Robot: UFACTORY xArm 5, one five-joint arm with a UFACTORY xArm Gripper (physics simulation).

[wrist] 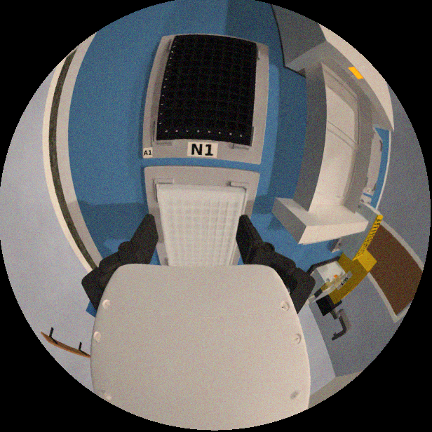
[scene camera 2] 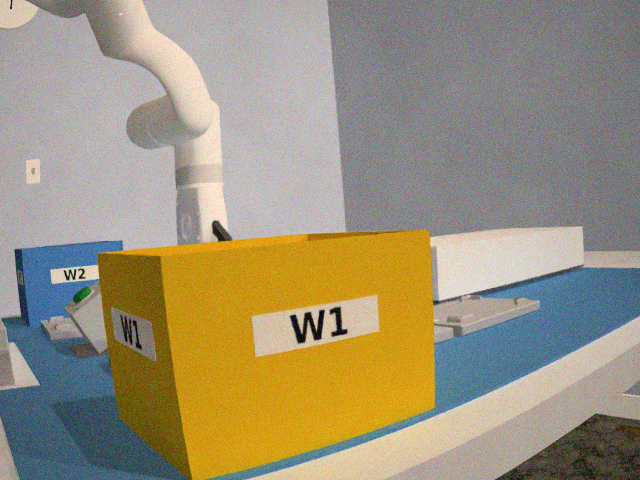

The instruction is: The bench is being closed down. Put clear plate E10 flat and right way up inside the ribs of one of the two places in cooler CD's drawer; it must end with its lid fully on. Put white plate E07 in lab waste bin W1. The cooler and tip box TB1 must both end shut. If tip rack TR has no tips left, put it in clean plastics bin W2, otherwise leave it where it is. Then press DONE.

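Note:
In the wrist view, a whitish gridded plate (wrist: 202, 225) lies flat on a grey nest (wrist: 152, 175); no label on it is readable. My gripper (wrist: 196, 226) is open, its black fingers on either side of this plate, nothing held. In the scene view one black finger shows above the rim of yellow bin W1 (scene camera 2: 305, 361); the rest of the gripper is hidden. Blue bin W2 (scene camera 2: 43, 289) stands behind it. A green button (scene camera 2: 81, 295) tops a grey box. A long pale open tray (wrist: 340, 165), seemingly the cooler's drawer, is at the wrist view's right.
A black gridded plate or rack (wrist: 210, 90) sits on nest N1 (wrist: 172, 151), directly beyond the whitish plate. A large grey body (wrist: 300, 35) rises at upper right. A yellow object (wrist: 364, 261) with clear parts is at lower right. A long white box (scene camera 2: 506, 263) stands behind grey nests (scene camera 2: 480, 321).

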